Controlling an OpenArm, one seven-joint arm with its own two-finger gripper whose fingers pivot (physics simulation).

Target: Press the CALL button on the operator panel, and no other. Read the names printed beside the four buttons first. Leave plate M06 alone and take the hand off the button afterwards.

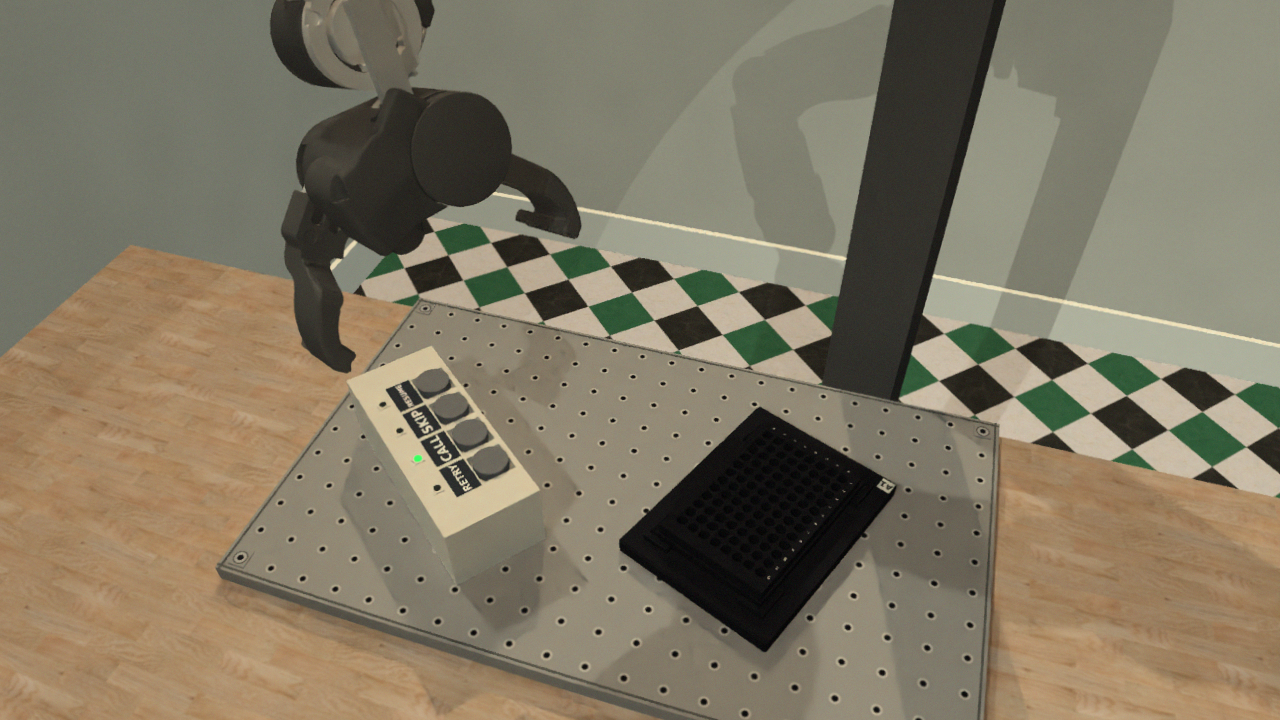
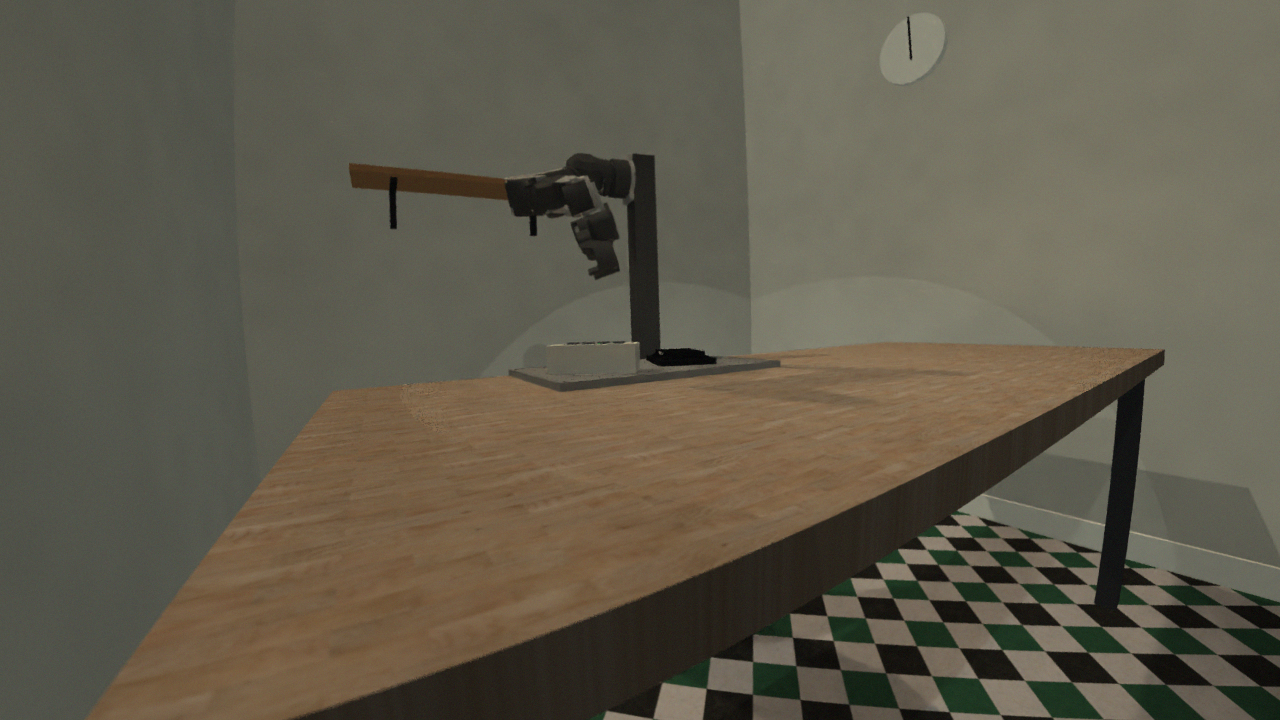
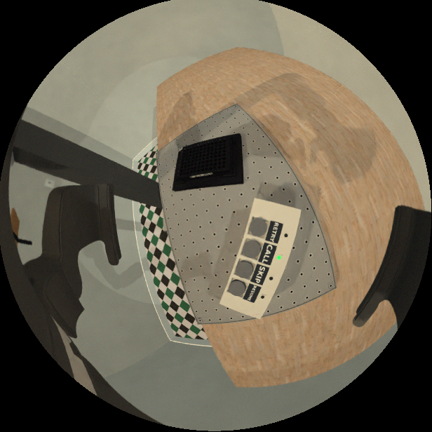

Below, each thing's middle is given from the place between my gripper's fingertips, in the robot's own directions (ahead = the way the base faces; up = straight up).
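There is the cream operator panel (image 1: 472,524), 16 cm below my hand and 3 cm to the right of it. Going by their middles, the panel is the nearest to my hand of the things named here. The black plate (image 3: 215,157) sits 17 cm below my hand, and it is also 18 cm to the left of my hand and 7 cm behind it.
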